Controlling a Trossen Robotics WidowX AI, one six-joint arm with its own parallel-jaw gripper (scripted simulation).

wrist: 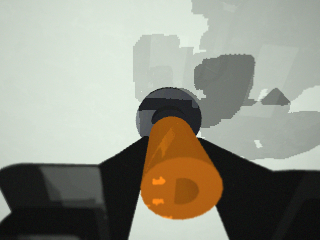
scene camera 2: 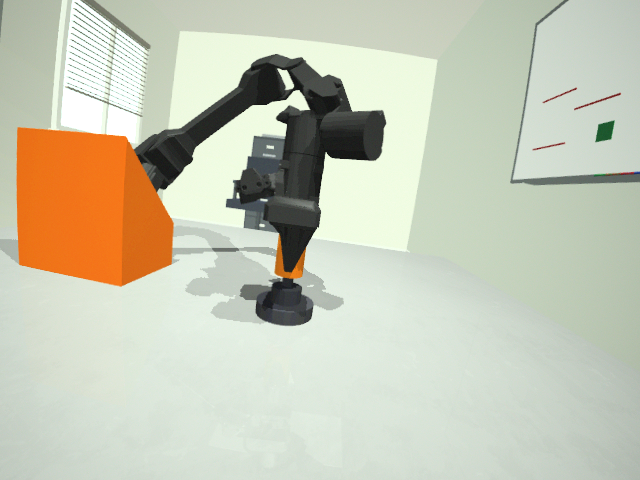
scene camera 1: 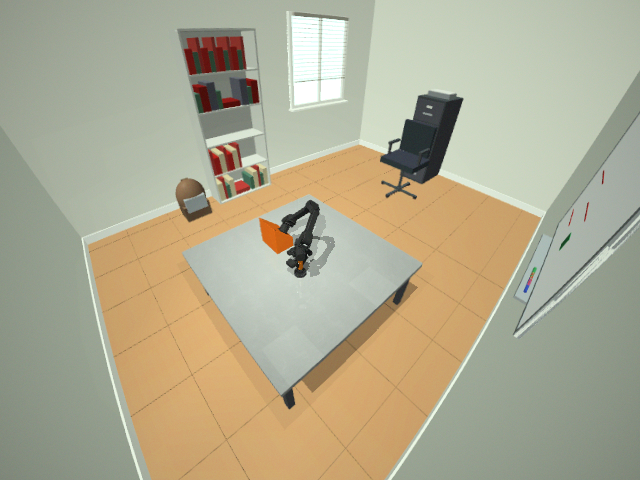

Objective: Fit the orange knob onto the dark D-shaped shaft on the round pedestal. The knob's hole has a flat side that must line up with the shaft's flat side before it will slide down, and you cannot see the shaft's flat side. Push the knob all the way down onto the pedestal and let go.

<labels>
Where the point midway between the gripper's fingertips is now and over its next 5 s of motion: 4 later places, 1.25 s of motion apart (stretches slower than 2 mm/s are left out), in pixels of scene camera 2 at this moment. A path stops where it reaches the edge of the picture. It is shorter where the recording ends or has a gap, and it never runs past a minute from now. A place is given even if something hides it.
My gripper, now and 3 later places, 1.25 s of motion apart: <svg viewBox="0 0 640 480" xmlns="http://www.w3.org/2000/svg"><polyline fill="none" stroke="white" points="289,267 289,267 289,270 287,277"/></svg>
</labels>
